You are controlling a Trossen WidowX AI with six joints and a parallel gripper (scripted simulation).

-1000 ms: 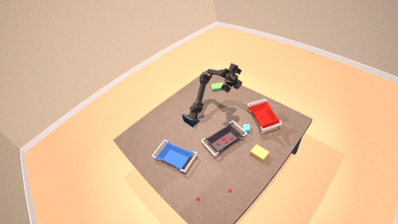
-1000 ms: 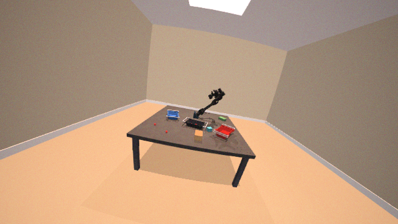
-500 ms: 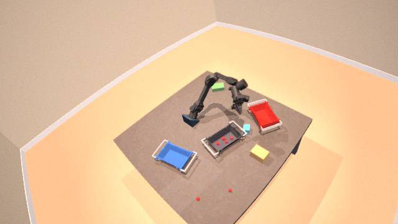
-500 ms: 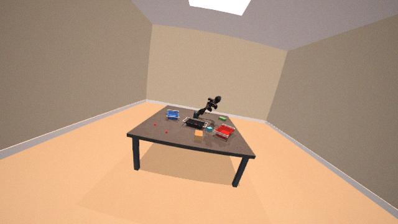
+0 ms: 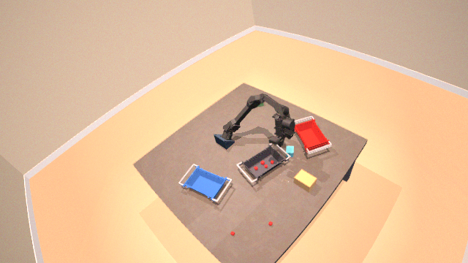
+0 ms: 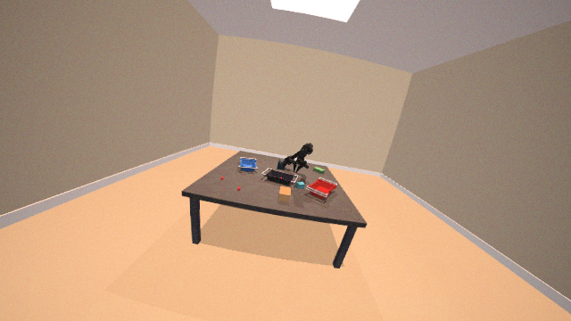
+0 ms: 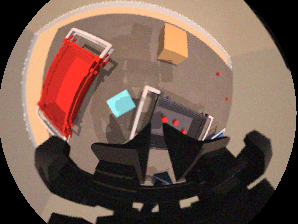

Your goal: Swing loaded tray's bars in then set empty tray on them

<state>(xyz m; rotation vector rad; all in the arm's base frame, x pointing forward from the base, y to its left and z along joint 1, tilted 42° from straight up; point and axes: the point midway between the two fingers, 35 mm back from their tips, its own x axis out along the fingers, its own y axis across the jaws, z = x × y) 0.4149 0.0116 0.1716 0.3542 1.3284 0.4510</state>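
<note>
Right now my gripper tip is 11 cm above the cyan block, 7 cm to the right of it and 2 cm short of it. The rest, counted from my gripper tip: green block: 53 cm behind, 35 cm to the left, 11 cm below; then yellow block: 25 cm ahead, 10 cm below, 7 cm to the right; then blue tray: 48 cm to the right, 24 cm behind, 8 cm below.
</note>
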